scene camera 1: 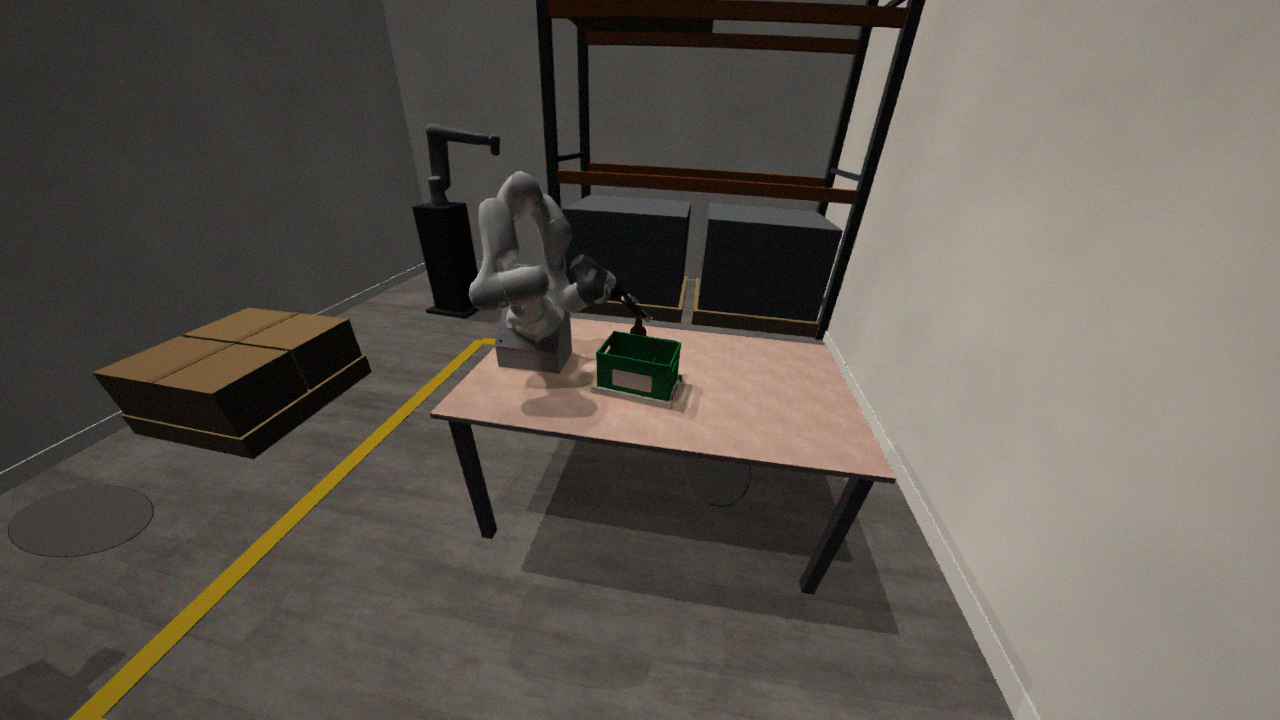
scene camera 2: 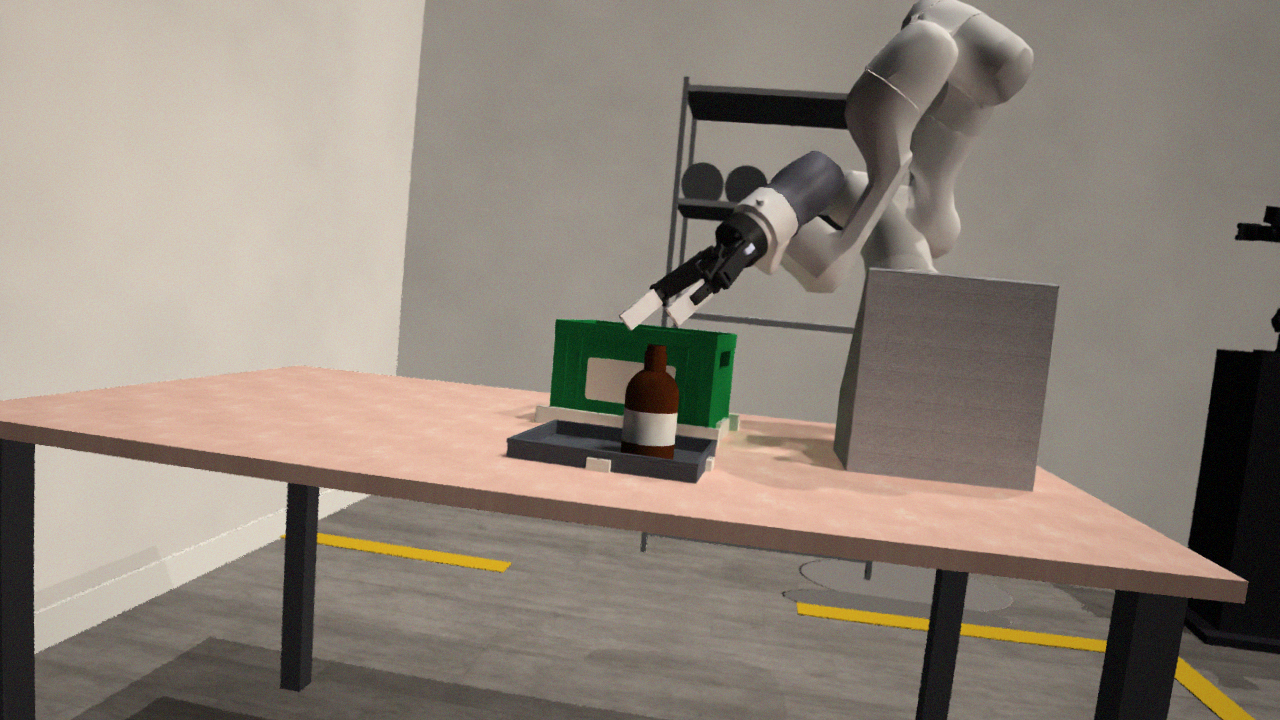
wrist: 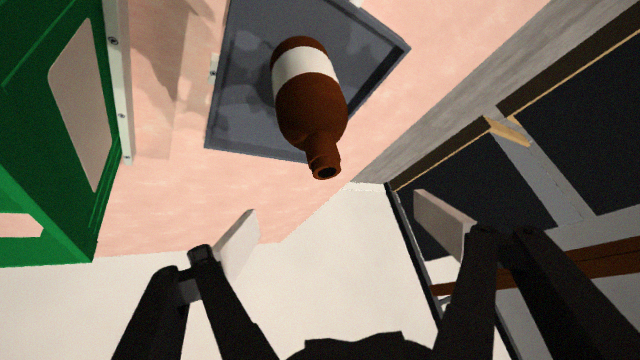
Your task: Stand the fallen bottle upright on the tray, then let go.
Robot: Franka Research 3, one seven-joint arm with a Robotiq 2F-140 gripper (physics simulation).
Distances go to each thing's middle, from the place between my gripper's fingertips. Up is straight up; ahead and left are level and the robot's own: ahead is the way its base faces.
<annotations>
The brown bottle (scene camera 2: 652, 396) is 1 cm behind my hand, 1 cm to the right of it and 11 cm below it. Round my hand: pale strip (scene camera 2: 543, 414): 6 cm ahead, 18 cm to the right, 18 cm below.
</annotations>
